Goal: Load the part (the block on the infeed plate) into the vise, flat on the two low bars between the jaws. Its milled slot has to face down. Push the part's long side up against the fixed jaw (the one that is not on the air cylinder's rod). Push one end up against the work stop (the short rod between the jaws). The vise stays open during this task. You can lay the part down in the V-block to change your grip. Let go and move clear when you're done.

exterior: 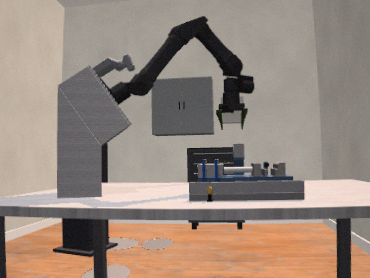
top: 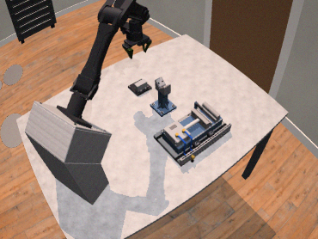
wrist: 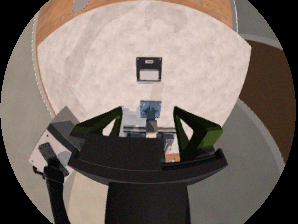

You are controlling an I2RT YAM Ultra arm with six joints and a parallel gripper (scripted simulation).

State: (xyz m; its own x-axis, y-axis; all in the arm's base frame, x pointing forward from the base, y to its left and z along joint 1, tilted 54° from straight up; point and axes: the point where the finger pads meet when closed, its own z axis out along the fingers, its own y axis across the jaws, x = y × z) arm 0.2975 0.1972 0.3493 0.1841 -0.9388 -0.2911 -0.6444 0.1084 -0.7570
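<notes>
My hand is 1 cm to the right of the grey part and 21 cm above it. From my hand the other things lie so: dark infeed plate (1 cm to the left, 23 cm below); moving jaw (15 cm ahead, 35 cm to the right, 16 cm below); air cylinder rod (10 cm ahead, 36 cm to the right, 16 cm below).
</notes>
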